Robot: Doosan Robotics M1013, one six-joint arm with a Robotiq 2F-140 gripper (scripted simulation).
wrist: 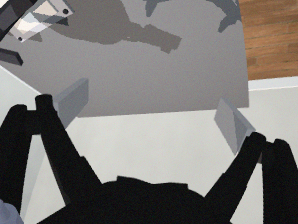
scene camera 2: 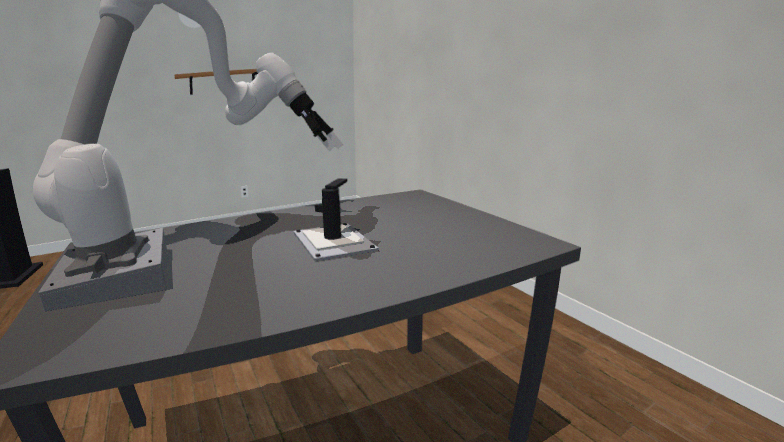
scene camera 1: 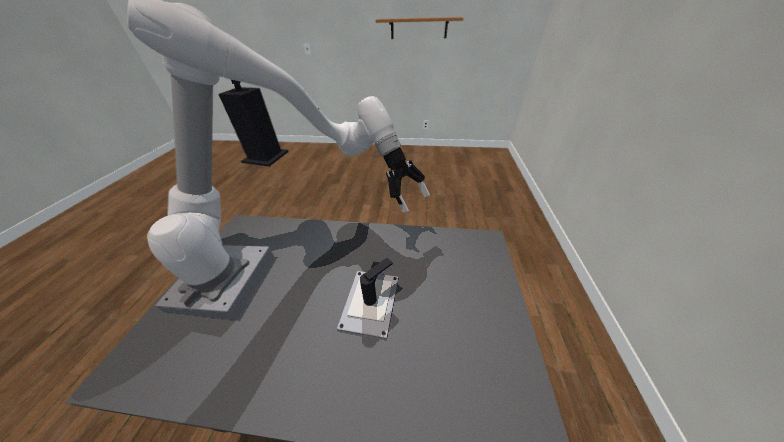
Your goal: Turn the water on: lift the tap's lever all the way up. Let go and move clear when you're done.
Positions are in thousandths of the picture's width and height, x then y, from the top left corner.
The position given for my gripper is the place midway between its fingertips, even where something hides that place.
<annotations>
my gripper: wrist 515, 444; scene camera 2 429, 334; scene camera 1 533, 460
</annotations>
